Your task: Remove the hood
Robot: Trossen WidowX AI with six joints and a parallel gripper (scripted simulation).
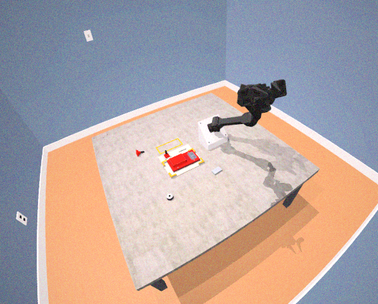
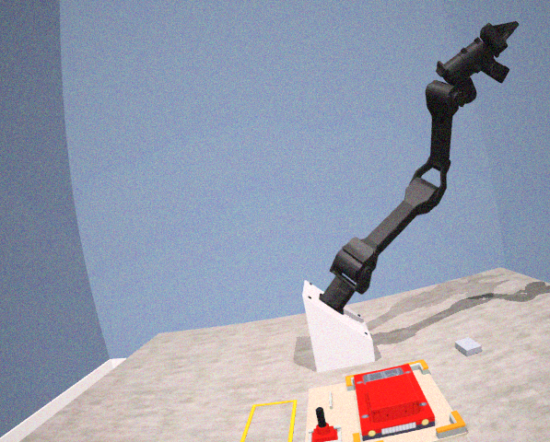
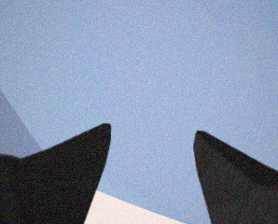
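Now: the red hood 21 cm ahead of my gripper tip, 46 cm to the right of it and 62 cm below it. The rest, counted from my gripper tip: black-and-white wheel (37 cm ahead, 25 cm to the right, 65 cm below).
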